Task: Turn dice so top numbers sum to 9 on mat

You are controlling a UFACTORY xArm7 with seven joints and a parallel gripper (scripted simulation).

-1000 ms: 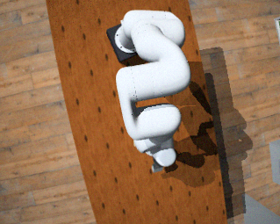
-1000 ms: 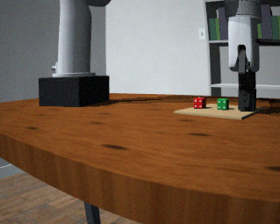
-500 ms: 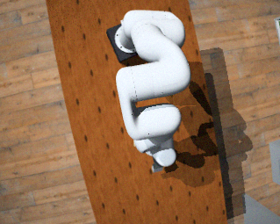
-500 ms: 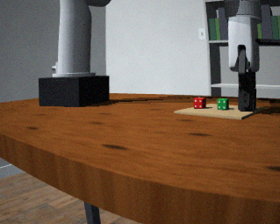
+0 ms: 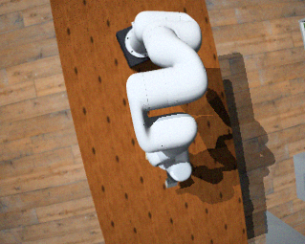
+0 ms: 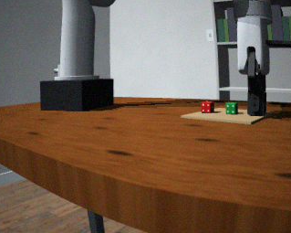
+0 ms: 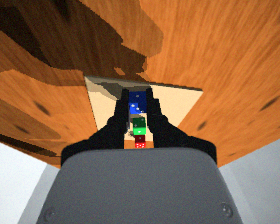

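Now: hand 1 cm above the blue die. Also, from my hand: red die: 10 cm behind, 1 cm to the left, 1 cm below; tan mat: 5 cm behind, 2 cm below; green die: 5 cm behind, 1 cm below.
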